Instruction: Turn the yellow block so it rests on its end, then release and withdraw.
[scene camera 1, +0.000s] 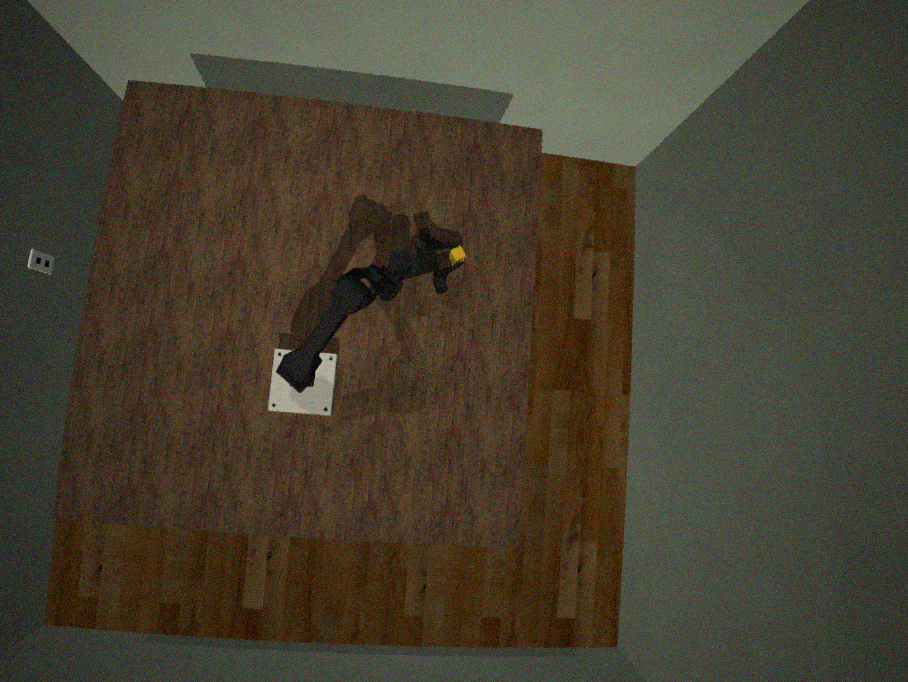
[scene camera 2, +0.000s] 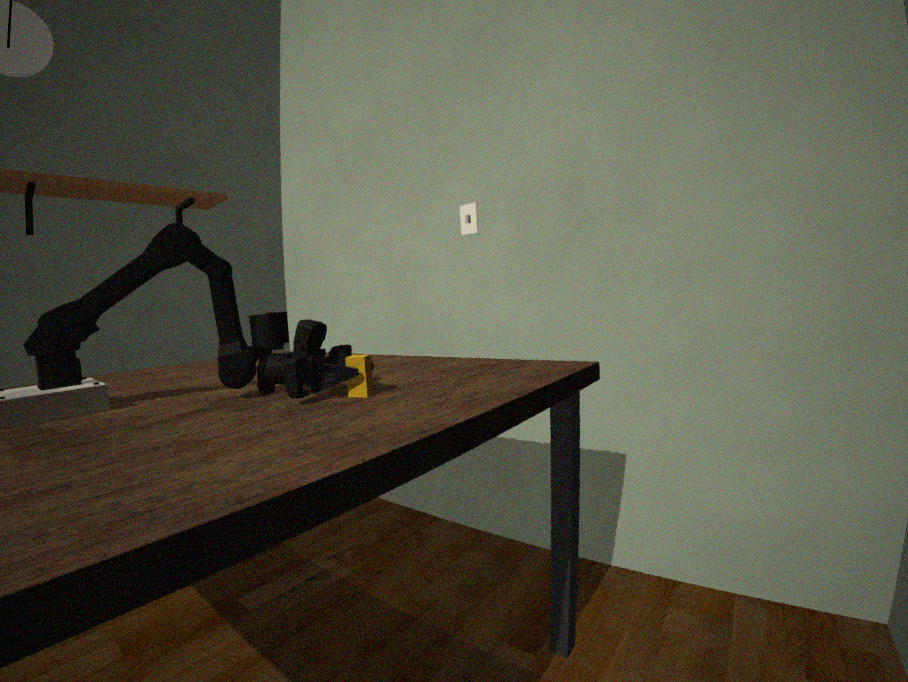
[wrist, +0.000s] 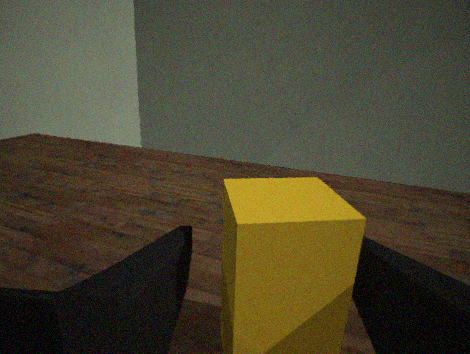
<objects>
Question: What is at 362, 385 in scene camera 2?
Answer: A yellow block.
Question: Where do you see my gripper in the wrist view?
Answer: At 267, 241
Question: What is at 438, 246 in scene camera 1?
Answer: My gripper.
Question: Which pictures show my gripper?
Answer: Scene camera 1, scene camera 2 and the wrist view: all of them.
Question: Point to a yellow block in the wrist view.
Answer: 290, 246
</objects>
